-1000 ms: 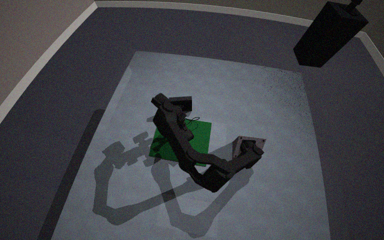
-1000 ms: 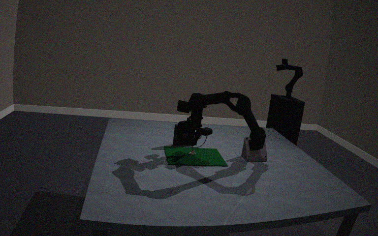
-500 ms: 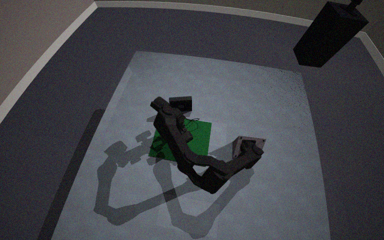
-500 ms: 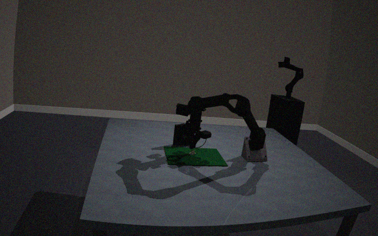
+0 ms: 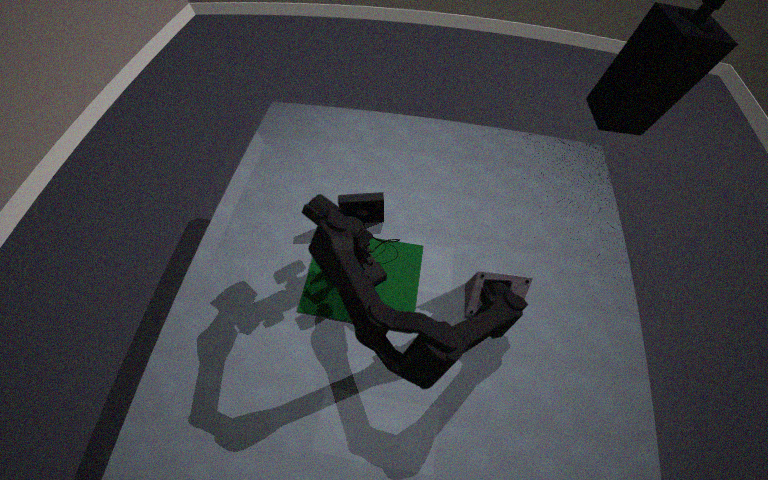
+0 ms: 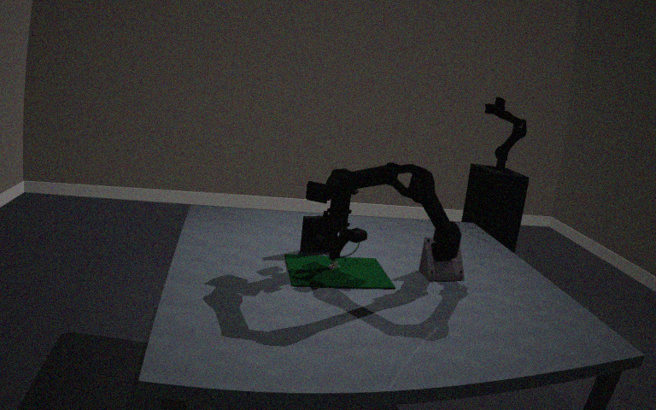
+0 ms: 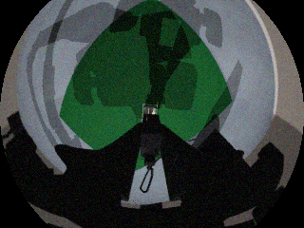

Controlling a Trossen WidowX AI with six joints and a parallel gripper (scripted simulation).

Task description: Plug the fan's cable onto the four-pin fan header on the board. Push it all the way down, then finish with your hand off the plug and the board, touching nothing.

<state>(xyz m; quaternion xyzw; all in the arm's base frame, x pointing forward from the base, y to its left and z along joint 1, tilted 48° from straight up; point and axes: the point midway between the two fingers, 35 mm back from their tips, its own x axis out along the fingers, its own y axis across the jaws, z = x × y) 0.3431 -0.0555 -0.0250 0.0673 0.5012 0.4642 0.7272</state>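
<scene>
The pale four-pin header lies 40 mm below my gripper tip. Round my gripper tip: green board 60 mm below, 30 mm to the left, 10 mm behind; then black fan 140 mm to the right, 10 mm ahead, 10 mm above.
</scene>
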